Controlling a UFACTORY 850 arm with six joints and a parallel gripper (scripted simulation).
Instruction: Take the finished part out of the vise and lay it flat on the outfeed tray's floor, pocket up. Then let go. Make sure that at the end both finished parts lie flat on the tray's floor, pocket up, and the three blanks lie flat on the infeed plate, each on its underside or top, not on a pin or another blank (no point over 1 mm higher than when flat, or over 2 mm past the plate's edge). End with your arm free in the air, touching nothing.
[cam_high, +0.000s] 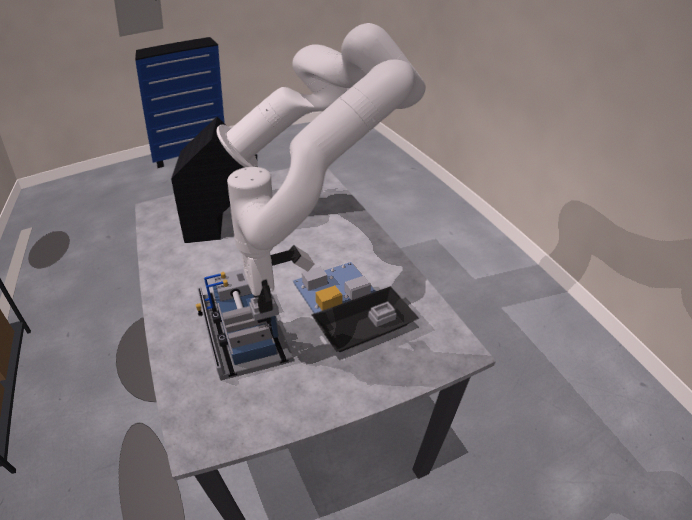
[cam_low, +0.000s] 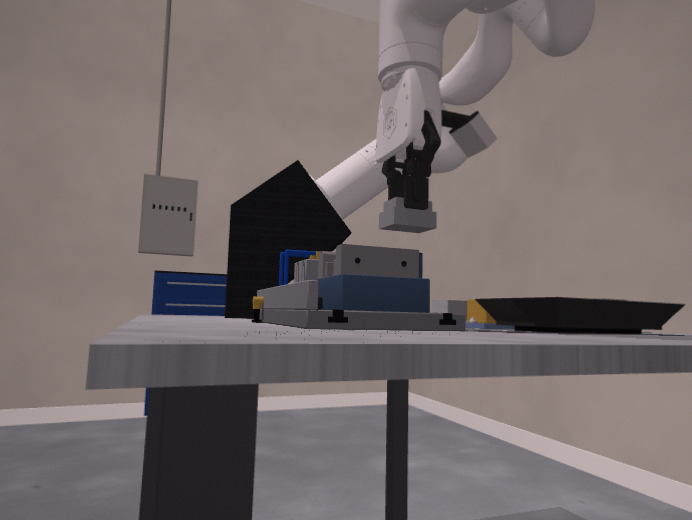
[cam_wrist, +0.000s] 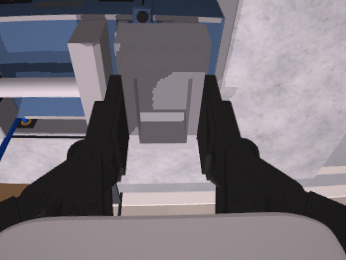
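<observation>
My gripper is now 80 mm past the yellow block, 200 mm to the right of it and 140 mm above it. Round my hand: vise (80 mm behind, 40 mm to the right, 130 mm below).
</observation>
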